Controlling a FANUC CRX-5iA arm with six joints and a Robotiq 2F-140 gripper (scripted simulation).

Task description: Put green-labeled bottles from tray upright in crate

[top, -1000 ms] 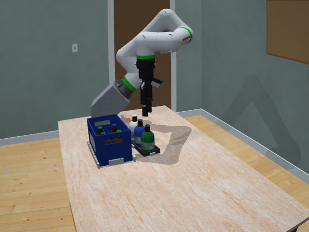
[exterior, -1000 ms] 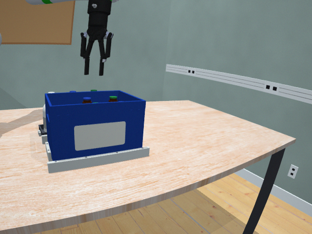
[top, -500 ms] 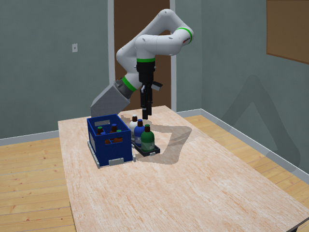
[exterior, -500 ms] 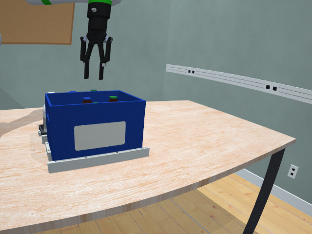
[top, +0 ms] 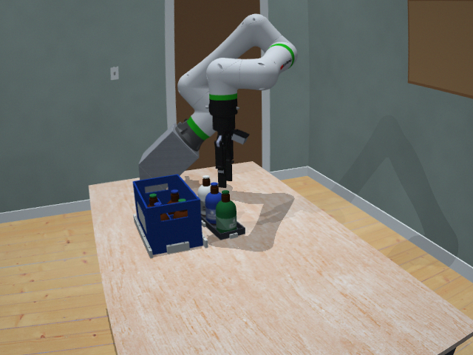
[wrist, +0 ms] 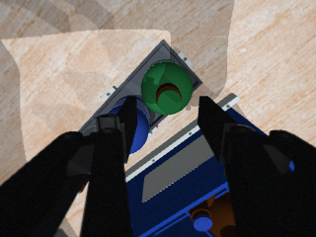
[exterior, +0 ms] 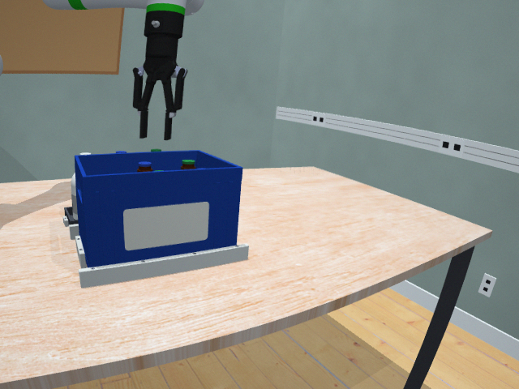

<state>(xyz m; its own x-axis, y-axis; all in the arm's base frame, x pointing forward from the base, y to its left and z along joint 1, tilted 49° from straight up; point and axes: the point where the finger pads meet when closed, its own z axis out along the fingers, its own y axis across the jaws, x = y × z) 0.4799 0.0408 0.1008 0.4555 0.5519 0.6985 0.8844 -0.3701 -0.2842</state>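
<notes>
Right now my hand is 13 cm above the green-labeled bottle. Also, from my hand: white-labeled bottle: 17 cm behind, 13 cm below, 5 cm to the right; blue-labeled bottle: 13 cm below, 8 cm behind, 3 cm to the right; black tray: 20 cm below, 8 cm behind, 3 cm to the right.
</notes>
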